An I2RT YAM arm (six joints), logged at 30 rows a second.
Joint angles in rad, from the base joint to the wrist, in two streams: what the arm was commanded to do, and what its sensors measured. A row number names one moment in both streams.
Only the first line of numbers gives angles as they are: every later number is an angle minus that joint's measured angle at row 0.
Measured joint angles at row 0:
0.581, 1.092, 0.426, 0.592, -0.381, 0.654
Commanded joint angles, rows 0 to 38:
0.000, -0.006, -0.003, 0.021, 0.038, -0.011
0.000, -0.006, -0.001, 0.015, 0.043, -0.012
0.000, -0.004, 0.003, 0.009, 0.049, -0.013
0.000, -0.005, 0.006, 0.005, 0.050, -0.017
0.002, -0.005, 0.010, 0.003, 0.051, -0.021
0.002, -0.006, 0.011, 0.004, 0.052, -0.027
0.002, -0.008, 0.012, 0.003, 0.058, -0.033
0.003, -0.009, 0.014, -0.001, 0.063, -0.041
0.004, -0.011, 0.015, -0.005, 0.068, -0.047
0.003, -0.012, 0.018, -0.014, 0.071, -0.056
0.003, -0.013, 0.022, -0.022, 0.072, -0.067
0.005, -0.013, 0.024, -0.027, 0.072, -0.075
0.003, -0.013, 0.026, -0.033, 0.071, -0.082
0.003, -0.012, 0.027, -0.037, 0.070, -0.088
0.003, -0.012, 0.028, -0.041, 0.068, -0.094
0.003, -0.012, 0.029, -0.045, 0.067, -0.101
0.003, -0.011, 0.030, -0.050, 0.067, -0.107
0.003, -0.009, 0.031, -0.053, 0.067, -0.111
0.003, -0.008, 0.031, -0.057, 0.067, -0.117
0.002, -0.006, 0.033, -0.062, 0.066, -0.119
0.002, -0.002, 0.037, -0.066, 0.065, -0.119
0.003, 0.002, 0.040, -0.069, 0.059, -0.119
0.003, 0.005, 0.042, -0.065, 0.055, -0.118
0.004, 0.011, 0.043, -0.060, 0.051, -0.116
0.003, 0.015, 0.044, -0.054, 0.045, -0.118
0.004, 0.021, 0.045, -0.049, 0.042, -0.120
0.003, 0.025, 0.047, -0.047, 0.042, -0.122
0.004, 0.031, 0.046, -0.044, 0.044, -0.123
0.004, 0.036, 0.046, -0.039, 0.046, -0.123
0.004, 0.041, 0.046, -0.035, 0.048, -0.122
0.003, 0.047, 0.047, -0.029, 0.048, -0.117
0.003, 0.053, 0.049, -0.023, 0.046, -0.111
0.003, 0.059, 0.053, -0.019, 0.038, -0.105
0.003, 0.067, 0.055, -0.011, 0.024, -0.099
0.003, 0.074, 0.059, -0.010, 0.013, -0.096
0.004, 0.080, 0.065, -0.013, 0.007, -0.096
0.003, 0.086, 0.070, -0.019, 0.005, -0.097
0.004, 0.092, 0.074, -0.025, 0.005, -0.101
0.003, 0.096, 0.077, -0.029, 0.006, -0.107
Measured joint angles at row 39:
0.002, 0.087, 0.064, -0.045, 0.024, -0.105
